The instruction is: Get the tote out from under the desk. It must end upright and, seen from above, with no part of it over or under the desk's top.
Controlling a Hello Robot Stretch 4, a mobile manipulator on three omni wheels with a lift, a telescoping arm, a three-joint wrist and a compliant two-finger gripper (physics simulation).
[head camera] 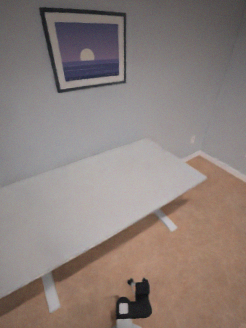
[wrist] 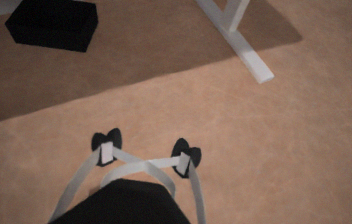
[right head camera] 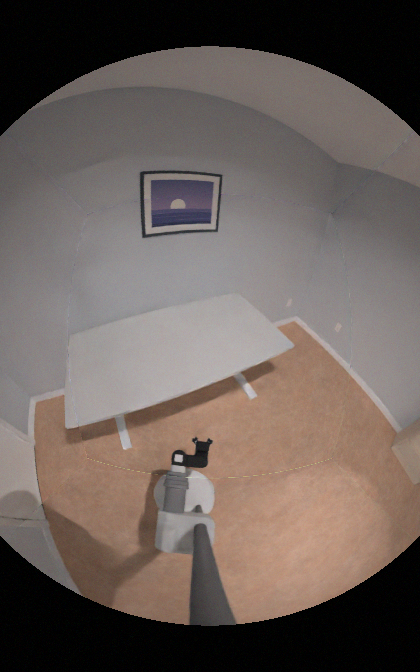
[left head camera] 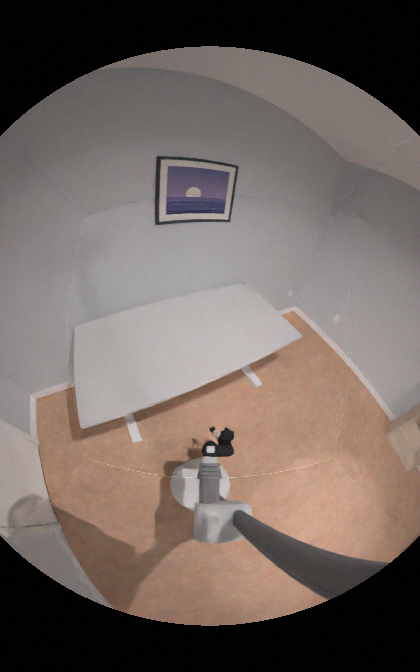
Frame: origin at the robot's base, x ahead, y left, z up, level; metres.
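Where they show: gripper, between the fingertips: (head camera: pixel 137 280) (wrist: pixel 147 145).
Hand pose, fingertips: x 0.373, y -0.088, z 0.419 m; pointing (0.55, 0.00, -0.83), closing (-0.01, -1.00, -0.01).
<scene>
After its pixels a point has its place.
The black tote (wrist: pixel 52 31) @(x 0.910, y 0.347, z 0.065 m) stands on the floor in the shadow under the desk, at the top left of the wrist view; its top edge is partly cut off and its inside is too dark to make out. The tote does not show in the head views, where the pale grey desk top (head camera: pixel 100 200) @(x 0.774, y 0.133, z 0.693 m) (left head camera: pixel 175 350) (right head camera: pixel 165 360) covers the floor beneath. My gripper (head camera: pixel 138 281) @(x 0.373, y -0.088, z 0.419 m) (left head camera: pixel 219 430) (right head camera: pixel 202 441) (wrist: pixel 147 145) @(x 0.373, y -0.088, z 0.419 m) is open and empty, its two fingertips apart. It hangs over the floor in front of the desk's front edge, nearer to me than the tote and to its right.
The desk's right foot (head camera: pixel 166 221) (left head camera: pixel 252 376) (right head camera: pixel 246 386) (wrist: pixel 251 60) and left foot (head camera: pixel 51 295) (left head camera: pixel 133 428) (right head camera: pixel 123 432) stick out in front. A wall with a framed picture (head camera: pixel 87 50) @(x 1.346, y 0.186, z 1.511 m) is behind the desk. A beige box-like object (left head camera: pixel 407 445) stands at the far right.
</scene>
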